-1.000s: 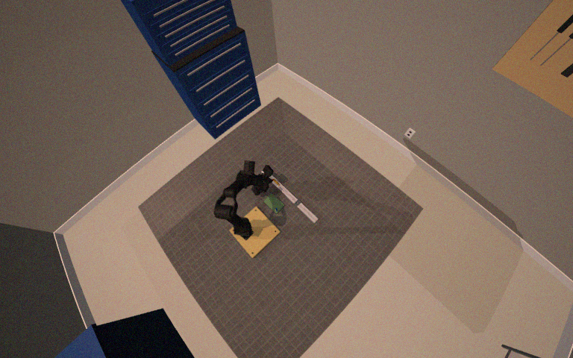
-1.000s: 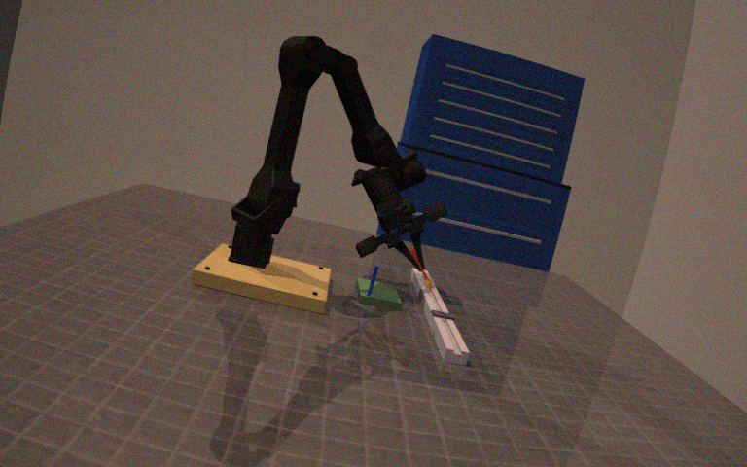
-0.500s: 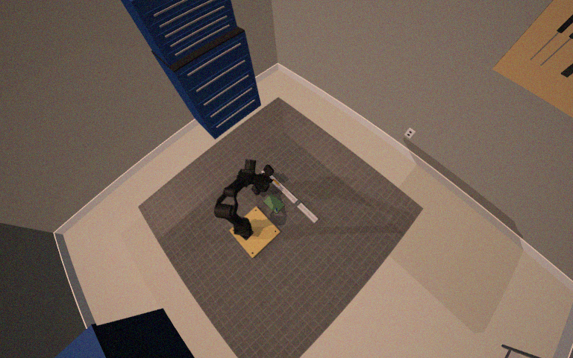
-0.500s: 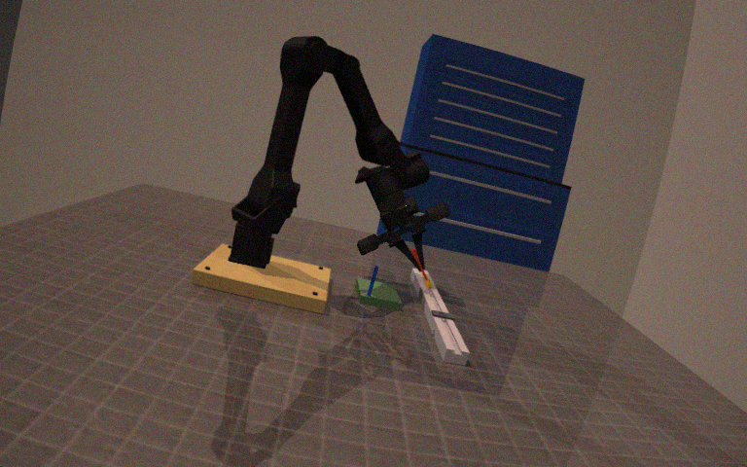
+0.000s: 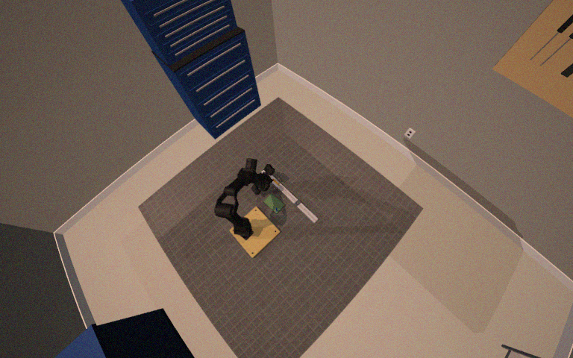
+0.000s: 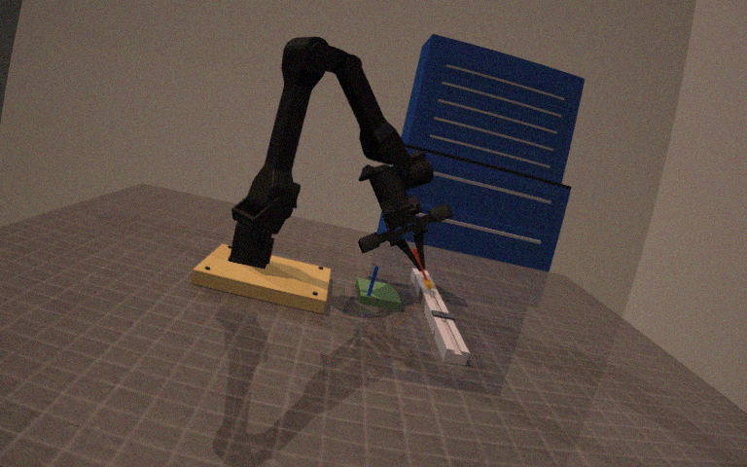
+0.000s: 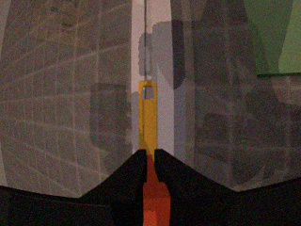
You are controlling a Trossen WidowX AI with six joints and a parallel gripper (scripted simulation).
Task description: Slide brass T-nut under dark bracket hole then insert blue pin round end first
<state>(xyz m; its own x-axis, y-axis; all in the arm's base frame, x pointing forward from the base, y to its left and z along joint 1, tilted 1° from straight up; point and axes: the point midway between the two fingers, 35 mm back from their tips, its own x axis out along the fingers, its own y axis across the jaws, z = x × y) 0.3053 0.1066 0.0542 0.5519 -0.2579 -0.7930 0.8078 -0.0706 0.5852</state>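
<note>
Right now the brass T-nut is 2 cm to the right of my gripper tip. From my gripper tip the other things lie so: green tray (12 cm to the right, 10 cm behind, 4 cm below); blue pin (14 cm to the right, 11 cm behind, 2 cm below).
</note>
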